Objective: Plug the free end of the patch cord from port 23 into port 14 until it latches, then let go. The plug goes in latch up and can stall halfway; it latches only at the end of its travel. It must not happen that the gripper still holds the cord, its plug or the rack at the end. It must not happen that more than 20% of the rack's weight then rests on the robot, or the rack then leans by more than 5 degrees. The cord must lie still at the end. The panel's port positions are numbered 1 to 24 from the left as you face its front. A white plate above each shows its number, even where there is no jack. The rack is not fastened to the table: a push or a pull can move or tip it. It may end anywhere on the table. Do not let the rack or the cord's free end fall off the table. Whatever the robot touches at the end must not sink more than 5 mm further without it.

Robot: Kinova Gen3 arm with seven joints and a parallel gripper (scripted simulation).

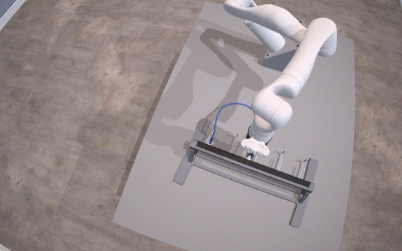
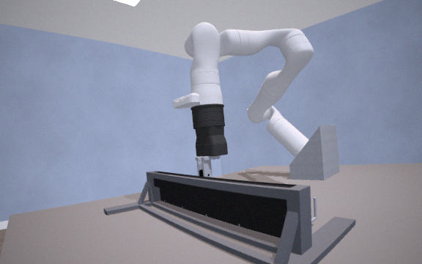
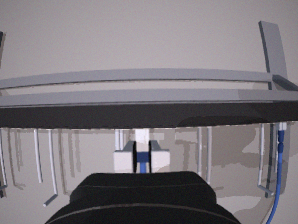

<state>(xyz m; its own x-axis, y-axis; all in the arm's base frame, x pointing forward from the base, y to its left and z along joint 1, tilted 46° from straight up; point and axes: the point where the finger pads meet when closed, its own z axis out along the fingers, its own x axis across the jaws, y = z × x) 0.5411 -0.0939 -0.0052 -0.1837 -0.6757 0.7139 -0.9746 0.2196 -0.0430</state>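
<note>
Now: the plug 10 mm below my hand and 10 mm ahead of it.
</note>
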